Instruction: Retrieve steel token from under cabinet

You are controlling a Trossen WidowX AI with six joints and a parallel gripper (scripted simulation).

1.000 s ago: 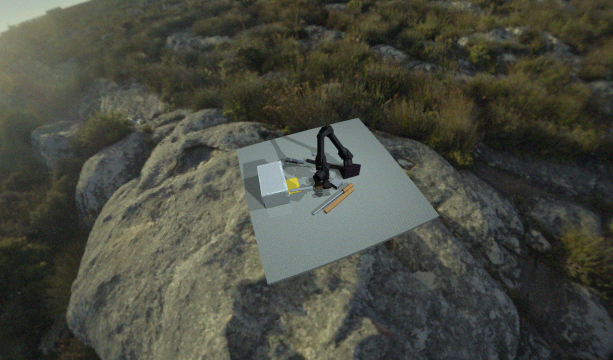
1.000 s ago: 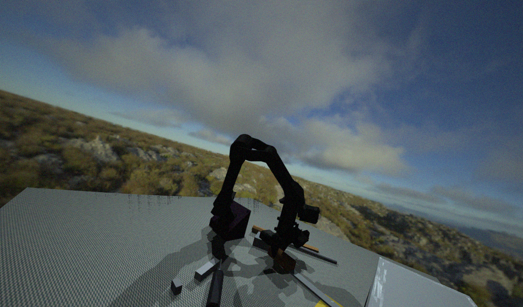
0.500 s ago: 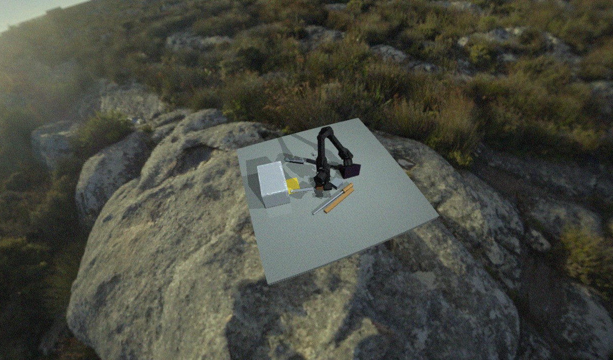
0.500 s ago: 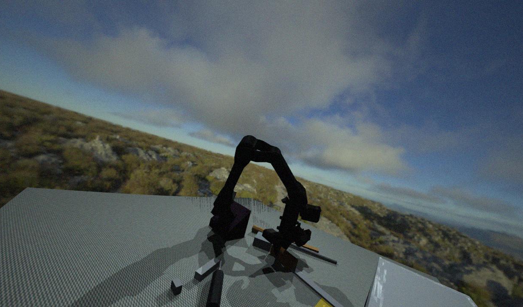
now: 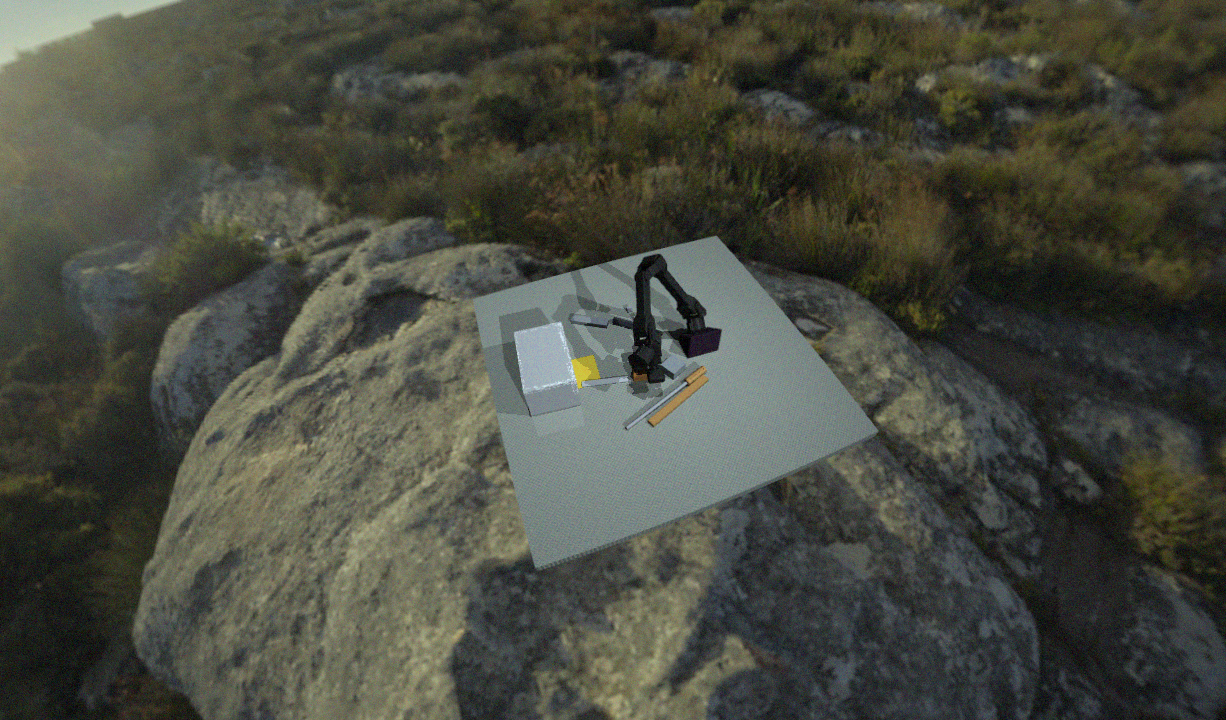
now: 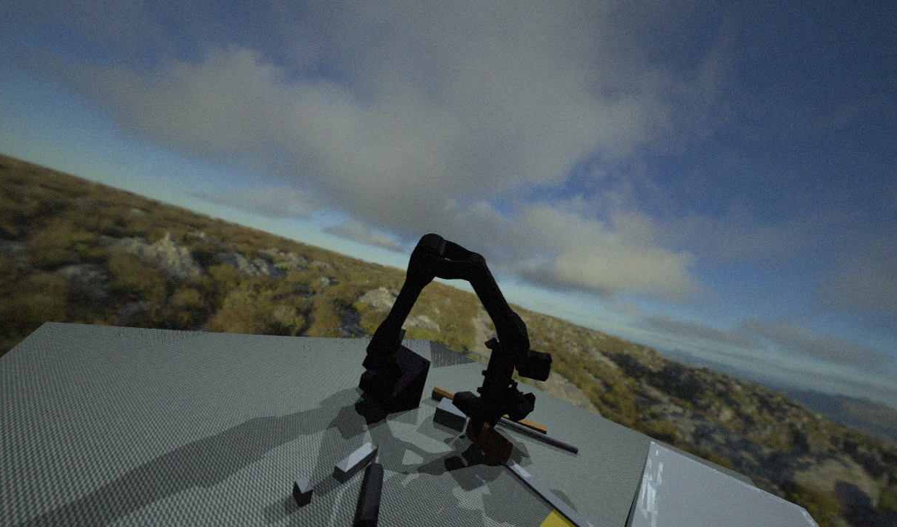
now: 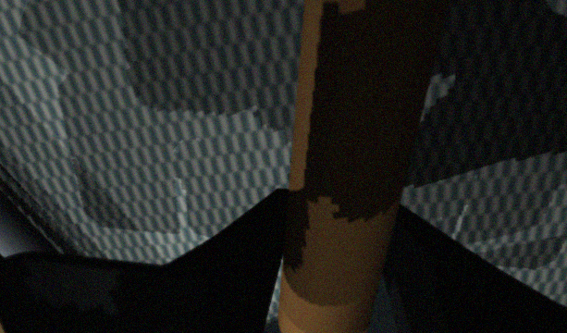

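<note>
Right now my gripper tip is 9 cm past the grey block and 1 cm below it. From my gripper tip the other things lie so: grey bar 8 cm behind, 28 cm to the right; small grey cube 7 cm behind, 37 cm to the right; wooden stick 4 cm behind, 15 cm to the left.
</note>
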